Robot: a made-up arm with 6 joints. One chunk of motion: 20 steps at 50 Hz.
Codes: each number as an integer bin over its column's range. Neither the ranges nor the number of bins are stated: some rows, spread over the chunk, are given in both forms.
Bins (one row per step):
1: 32 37 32 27 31 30
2: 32 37 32 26 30 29
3: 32 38 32 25 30 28
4: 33 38 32 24 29 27
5: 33 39 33 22 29 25
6: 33 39 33 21 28 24
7: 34 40 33 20 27 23
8: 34 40 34 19 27 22
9: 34 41 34 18 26 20
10: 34 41 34 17 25 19
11: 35 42 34 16 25 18
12: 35 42 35 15 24 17
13: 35 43 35 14 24 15
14: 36 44 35 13 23 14
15: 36 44 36 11 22 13
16: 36 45 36 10 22 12
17: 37 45 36 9 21 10
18: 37 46 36 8 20 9
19: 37 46 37 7 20 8
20: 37 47 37 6 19 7
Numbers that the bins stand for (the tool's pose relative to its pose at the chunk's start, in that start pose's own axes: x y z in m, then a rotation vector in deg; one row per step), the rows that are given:
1: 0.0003 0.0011 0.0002 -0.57 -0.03 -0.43
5: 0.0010 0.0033 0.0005 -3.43 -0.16 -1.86
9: 0.0016 0.0056 0.0008 -5.71 -0.35 -3.29
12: 0.0022 0.0067 0.0011 -7.43 -0.48 -4.14
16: 0.0029 0.0100 0.0014 -10.29 -0.60 -5.57
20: 0.0035 0.0122 0.0017 -12.57 -0.79 -7.00
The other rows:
2: 0.0003 0.0011 0.0002 -1.14 -0.10 -0.71
3: 0.0003 0.0022 0.0002 -1.71 -0.10 -1.00
4: 0.0010 0.0022 0.0002 -2.29 -0.16 -1.29
6: 0.0010 0.0033 0.0005 -4.00 -0.22 -2.14
7: 0.0016 0.0044 0.0005 -4.57 -0.29 -2.43
8: 0.0016 0.0044 0.0008 -5.14 -0.29 -2.71
10: 0.0016 0.0056 0.0008 -6.29 -0.41 -3.57
11: 0.0022 0.0067 0.0008 -6.86 -0.41 -3.86
13: 0.0022 0.0078 0.0011 -8.00 -0.48 -4.71
14: 0.0029 0.0089 0.0011 -8.57 -0.54 -5.00
15: 0.0029 0.0089 0.0014 -9.71 -0.60 -5.29
17: 0.0035 0.0100 0.0014 -10.86 -0.67 -6.14
18: 0.0035 0.0111 0.0014 -11.43 -0.73 -6.43
19: 0.0035 0.0111 0.0017 -12.00 -0.73 -6.71

